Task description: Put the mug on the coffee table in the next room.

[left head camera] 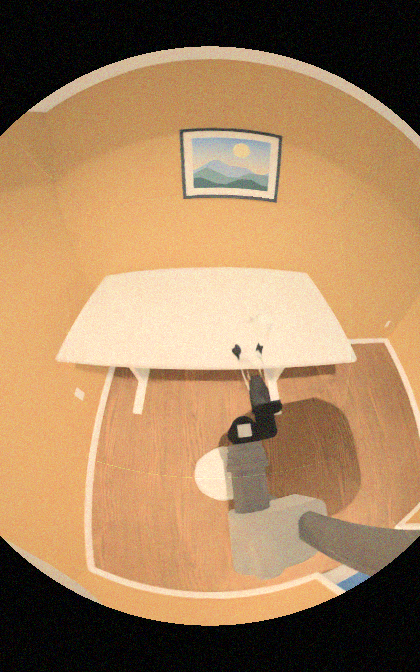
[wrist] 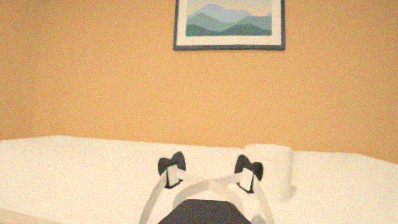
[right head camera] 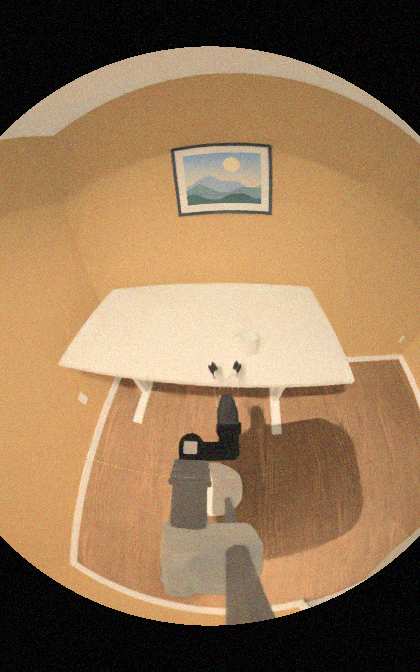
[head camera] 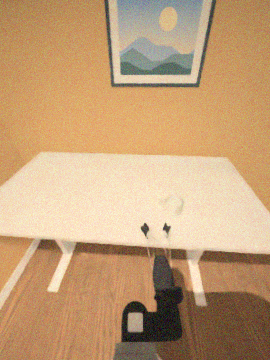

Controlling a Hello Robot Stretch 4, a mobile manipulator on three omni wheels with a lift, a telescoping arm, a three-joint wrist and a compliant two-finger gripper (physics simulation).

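Observation:
A white mug [head camera: 175, 204] [left head camera: 264, 322] [right head camera: 250, 342] [wrist: 274, 172] stands on the white table [head camera: 85, 195] [left head camera: 150, 320] [right head camera: 145, 330] [wrist: 75, 170]. It is pale against the table top, and its outline is faint in the head views. My gripper [head camera: 156, 229] [left head camera: 248, 350] [right head camera: 225, 368] [wrist: 210, 165] is open and empty, at the table's near edge. The mug is beyond the fingertips and to their right, apart from them. In the wrist view the right fingertip overlaps the mug's left side. The coffee table does not show in these views.
An orange wall with a framed mountain picture [head camera: 156, 80] [left head camera: 230, 195] [right head camera: 222, 210] [wrist: 230, 47] is behind the table. White table legs [head camera: 61, 272] [right head camera: 276, 415] stand on the wooden floor [head camera: 95, 300] [left head camera: 150, 525] [right head camera: 125, 500]. A wall runs along the left side.

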